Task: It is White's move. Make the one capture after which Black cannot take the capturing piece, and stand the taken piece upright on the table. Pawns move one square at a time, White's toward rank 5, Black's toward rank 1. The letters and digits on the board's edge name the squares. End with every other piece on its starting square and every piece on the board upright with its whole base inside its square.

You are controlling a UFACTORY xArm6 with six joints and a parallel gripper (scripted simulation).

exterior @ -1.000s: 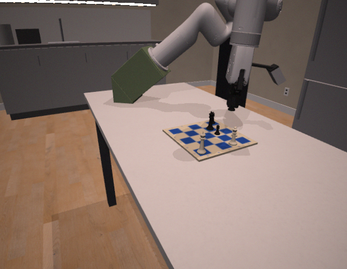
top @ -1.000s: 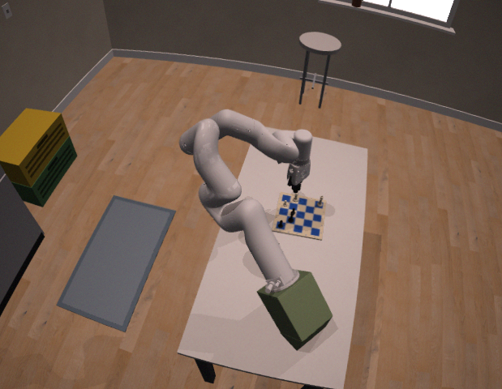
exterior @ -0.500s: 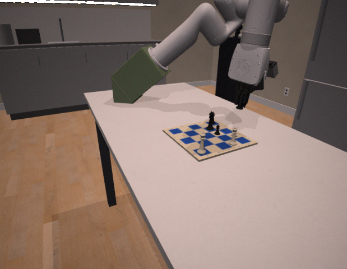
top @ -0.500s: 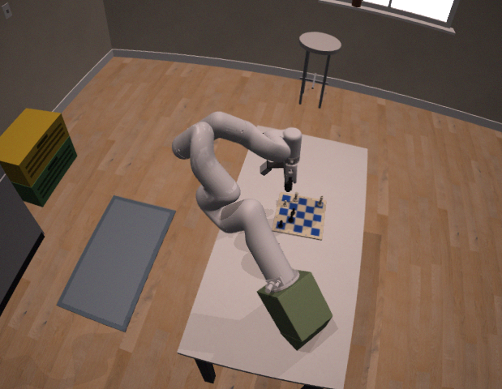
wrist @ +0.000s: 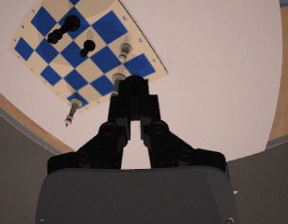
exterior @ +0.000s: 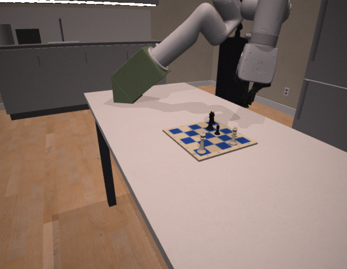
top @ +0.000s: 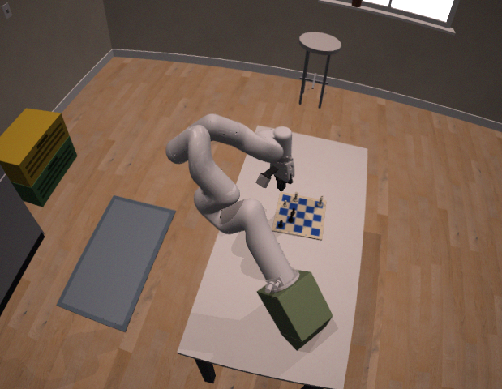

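Now: the black pawn 110 mm below my hand, 80 mm to the right of it and 20 mm behind it. From my hand the other things lie so: blue-and-tan chessboard: 130 mm below, 110 mm to the right, 20 mm behind; tall black piece: 90 mm to the right, 90 mm below, 70 mm behind; black knight: 20 mm below.
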